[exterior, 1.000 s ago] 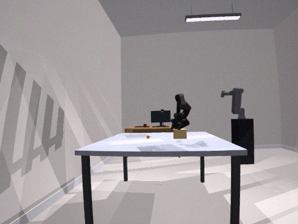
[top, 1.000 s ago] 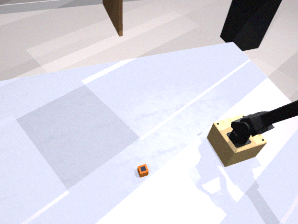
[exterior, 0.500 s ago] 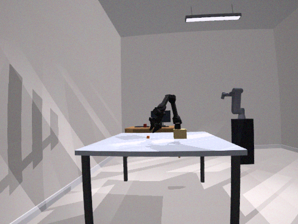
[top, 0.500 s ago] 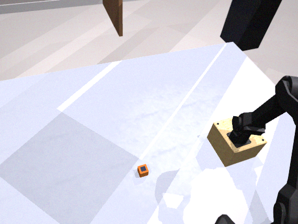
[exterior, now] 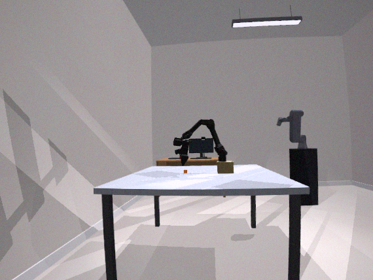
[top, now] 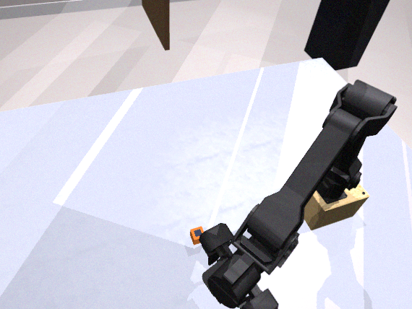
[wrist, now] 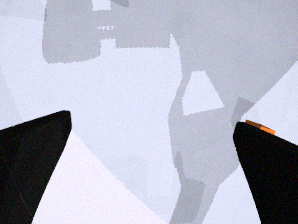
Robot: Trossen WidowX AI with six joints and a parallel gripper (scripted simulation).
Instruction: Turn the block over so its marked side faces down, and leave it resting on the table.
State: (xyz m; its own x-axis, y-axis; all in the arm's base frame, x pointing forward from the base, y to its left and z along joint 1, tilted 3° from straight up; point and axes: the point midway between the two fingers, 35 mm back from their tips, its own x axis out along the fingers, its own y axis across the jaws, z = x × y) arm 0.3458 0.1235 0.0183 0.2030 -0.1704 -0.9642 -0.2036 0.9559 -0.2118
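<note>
My gripper tip is 1 cm past the orange block, 15 cm to the left of it and 7 cm above it.
</note>
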